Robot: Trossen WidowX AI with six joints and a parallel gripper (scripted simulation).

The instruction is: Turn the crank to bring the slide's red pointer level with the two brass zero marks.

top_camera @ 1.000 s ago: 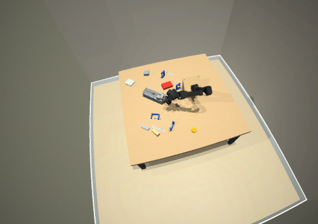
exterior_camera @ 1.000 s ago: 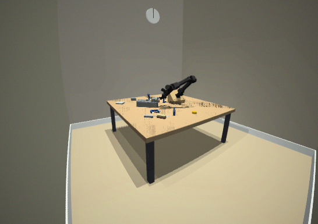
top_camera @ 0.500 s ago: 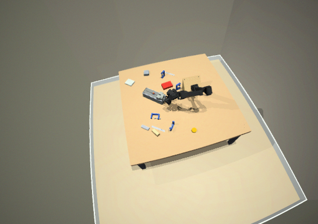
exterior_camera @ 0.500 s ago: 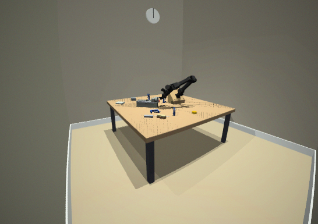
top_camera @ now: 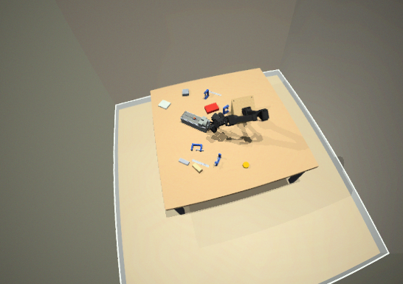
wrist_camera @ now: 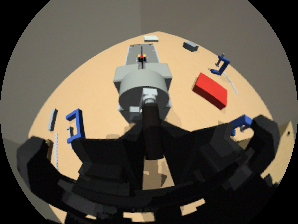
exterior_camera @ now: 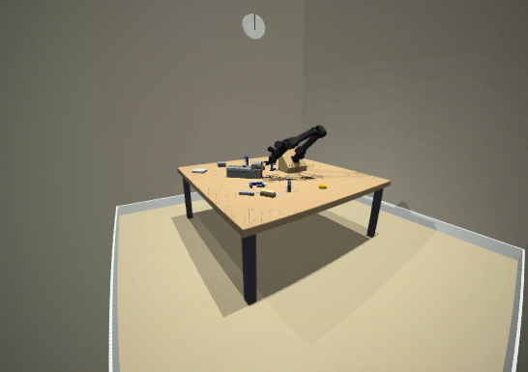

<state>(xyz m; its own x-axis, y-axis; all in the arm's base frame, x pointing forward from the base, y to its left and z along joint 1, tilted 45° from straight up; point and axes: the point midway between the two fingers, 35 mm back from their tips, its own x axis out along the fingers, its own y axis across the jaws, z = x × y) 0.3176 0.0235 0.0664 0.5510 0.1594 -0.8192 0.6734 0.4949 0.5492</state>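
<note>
The dark crank handle lies 10 mm behind my gripper tip, 10 mm to the left of it and 20 mm above it. Also, from my gripper tip: red pointer: 120 mm ahead, 110 mm to the right, 10 mm below; tan block: 200 mm ahead, 330 mm to the left, 80 mm below; yellow disc: 180 mm behind, 410 mm to the left, 90 mm below.
</note>
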